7 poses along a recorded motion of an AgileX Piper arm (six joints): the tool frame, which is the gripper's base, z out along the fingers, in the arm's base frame.
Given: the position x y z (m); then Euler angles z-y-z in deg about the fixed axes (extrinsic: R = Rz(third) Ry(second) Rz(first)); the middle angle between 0 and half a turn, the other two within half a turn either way.
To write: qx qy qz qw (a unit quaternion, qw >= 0); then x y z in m. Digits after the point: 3 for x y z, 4 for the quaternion.
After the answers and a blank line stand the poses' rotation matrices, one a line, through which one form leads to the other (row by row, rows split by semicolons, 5 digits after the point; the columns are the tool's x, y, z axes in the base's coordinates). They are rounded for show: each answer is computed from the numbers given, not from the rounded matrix.
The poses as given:
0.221 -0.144 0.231 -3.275 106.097 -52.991
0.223 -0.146 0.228 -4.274 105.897 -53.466
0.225 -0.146 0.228 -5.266 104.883 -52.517
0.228 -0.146 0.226 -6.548 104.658 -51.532
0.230 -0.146 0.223 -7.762 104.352 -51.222
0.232 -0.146 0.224 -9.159 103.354 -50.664
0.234 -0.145 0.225 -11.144 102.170 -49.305
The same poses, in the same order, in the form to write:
0.3359 0.7251 -0.2834 0.5301 0.221 -0.144 0.231
0.3322 0.7257 -0.2909 0.5276 0.223 -0.146 0.228
0.3177 0.7263 -0.2945 0.5337 0.225 -0.146 0.228
0.3028 0.7313 -0.2967 0.5343 0.228 -0.146 0.226
0.2924 0.7338 -0.3019 0.5338 0.230 -0.146 0.223
0.2780 0.7336 -0.3092 0.5375 0.232 -0.146 0.224
0.2544 0.7353 -0.3162 0.5428 0.234 -0.145 0.225

-0.21224 0.78770 0.57834; 0.18666 0.61361 -0.76723; -0.95922 -0.05489 -0.27726
-0.22249 0.78912 0.57253; 0.17511 0.61005 -0.77277; -0.95908 -0.07168 -0.27391
-0.22847 0.77584 0.58811; 0.14711 0.62466 -0.76691; -0.96237 -0.08870 -0.25685
-0.24567 0.75990 0.60183; 0.12589 0.64061 -0.75747; -0.96114 -0.11032 -0.25305
-0.25911 0.75147 0.60676; 0.10688 0.64666 -0.75525; -0.95991 -0.13084 -0.24788
-0.26765 0.74028 0.61673; 0.07547 0.65422 -0.75253; -0.96056 -0.15487 -0.23097
-0.28140 0.71733 0.63738; 0.03080 0.67063 -0.74115; -0.95909 -0.18893 -0.21081

